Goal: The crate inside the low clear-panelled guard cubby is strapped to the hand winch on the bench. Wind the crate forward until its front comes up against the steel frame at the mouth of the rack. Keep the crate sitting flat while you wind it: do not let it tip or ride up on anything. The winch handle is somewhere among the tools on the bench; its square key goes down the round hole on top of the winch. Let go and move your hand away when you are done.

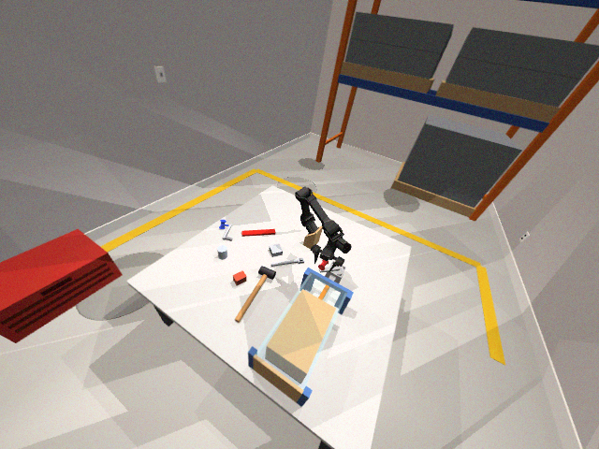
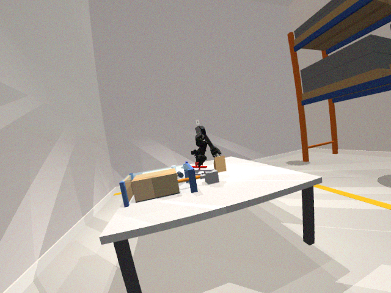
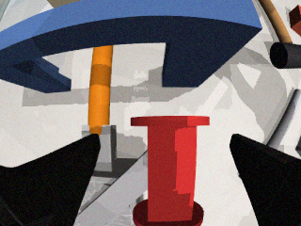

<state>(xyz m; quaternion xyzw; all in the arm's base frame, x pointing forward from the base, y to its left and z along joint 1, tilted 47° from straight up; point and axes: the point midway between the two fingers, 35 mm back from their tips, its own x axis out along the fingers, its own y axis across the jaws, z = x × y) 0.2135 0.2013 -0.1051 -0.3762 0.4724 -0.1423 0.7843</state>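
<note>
The red knob lies 1 cm behind my gripper tip. From my gripper tip the other things lie so: grey hand winch: 11 cm behind, 5 cm to the left, 10 cm below; then frame: 6 cm ahead, 8 cm to the left, 2 cm below; then red-knobbed winch handle: 4 cm behind, 2 cm to the left, 3 cm below.
</note>
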